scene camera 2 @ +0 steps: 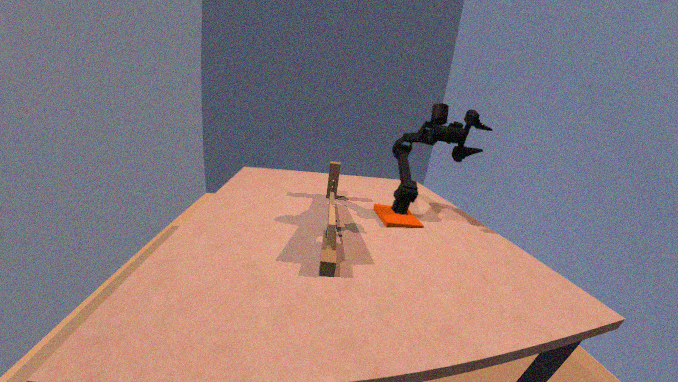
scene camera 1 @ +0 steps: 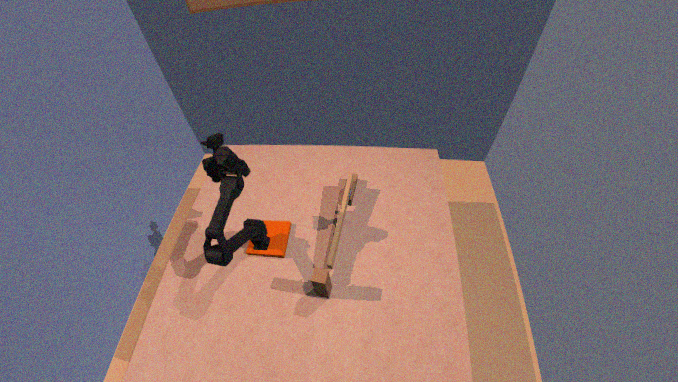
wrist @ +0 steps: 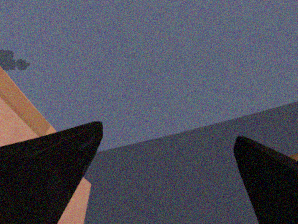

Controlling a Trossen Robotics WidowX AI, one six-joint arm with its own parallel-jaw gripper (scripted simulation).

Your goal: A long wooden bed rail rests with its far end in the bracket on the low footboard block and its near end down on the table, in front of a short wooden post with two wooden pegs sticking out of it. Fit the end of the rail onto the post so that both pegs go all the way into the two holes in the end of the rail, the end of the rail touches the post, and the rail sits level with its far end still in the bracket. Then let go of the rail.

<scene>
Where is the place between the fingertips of the gripper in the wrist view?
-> At 168,136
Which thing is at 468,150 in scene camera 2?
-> The gripper.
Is the gripper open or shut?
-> Open.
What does the gripper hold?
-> Nothing.
</scene>
